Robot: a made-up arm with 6 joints. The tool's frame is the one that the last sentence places.
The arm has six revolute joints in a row. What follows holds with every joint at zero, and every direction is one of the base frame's. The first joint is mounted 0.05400 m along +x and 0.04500 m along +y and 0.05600 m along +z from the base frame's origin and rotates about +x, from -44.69 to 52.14 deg. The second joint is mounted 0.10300 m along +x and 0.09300 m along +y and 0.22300 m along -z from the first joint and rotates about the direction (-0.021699, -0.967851, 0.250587), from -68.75 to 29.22 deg. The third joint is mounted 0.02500 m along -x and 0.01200 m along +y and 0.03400 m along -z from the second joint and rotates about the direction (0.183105, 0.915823, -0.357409), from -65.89 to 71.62 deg. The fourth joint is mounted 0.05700 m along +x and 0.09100 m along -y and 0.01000 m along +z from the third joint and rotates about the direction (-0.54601, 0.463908, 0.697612), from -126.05 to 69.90 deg. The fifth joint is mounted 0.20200 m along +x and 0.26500 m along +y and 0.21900 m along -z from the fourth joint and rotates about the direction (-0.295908, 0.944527, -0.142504), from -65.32 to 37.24 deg. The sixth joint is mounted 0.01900 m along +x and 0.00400 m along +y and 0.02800 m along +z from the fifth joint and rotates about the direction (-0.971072, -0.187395, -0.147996), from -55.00 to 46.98 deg. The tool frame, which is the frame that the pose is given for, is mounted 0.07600 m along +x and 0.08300 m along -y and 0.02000 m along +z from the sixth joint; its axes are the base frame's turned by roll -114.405, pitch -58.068 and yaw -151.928 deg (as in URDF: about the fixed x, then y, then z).
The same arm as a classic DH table. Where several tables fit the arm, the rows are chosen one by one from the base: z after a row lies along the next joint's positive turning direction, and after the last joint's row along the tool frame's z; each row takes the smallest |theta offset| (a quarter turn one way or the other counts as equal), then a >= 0, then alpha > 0; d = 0 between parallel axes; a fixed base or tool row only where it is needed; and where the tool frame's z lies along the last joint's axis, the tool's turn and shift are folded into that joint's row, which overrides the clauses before.
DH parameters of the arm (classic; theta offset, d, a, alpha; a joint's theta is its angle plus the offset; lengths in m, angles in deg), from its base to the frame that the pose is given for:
base (fixed): 90 0.056 0.045 90
joint 1: 75.48 0.1538 -0.1926 -91.24
joint 2: -35.73 -0.1812 -0.0391 168.5
joint 3: 18.74 -0.0878 0.0457 85.67
joint 4: 17.37 -0.3958 0.1604 -59.98
joint 5: -71.36 0.3865 0.0247 82.45
joint 6: -19.17 -0.0932 0.0307 84.37
tool (fixed): 22.09 0.092 0 0
Joint limits (deg, base to tool): -44.69..52.14 -68.75..29.22 -65.89..71.62 -126.05..69.9 -65.32..37.24 -55..46.98

